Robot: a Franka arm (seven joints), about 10 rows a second.
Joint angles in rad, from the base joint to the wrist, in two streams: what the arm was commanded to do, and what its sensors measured. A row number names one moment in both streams.
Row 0, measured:
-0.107 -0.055 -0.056 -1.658 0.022 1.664 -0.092
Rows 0 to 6, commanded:
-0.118 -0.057 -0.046 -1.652 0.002 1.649 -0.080
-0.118 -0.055 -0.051 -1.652 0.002 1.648 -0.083
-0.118 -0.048 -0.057 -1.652 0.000 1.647 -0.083
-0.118 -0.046 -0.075 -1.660 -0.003 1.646 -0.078
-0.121 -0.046 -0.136 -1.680 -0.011 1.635 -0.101
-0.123 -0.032 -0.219 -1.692 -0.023 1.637 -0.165
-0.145 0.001 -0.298 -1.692 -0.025 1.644 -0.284
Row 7, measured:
-0.122 -0.030 -0.209 -1.689 -0.011 1.646 -0.170
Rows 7 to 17, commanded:
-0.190 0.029 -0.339 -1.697 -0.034 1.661 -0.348
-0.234 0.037 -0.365 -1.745 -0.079 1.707 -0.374
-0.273 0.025 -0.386 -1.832 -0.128 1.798 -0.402
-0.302 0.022 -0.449 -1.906 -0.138 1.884 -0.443
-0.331 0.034 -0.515 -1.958 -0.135 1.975 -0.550
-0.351 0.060 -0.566 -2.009 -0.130 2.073 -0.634
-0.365 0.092 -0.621 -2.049 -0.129 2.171 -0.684
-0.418 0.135 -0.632 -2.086 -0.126 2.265 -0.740
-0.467 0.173 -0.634 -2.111 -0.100 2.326 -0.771
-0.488 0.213 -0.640 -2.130 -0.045 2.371 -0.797
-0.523 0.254 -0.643 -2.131 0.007 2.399 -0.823
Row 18, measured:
-0.493 0.199 -0.640 -2.132 -0.060 2.353 -0.778
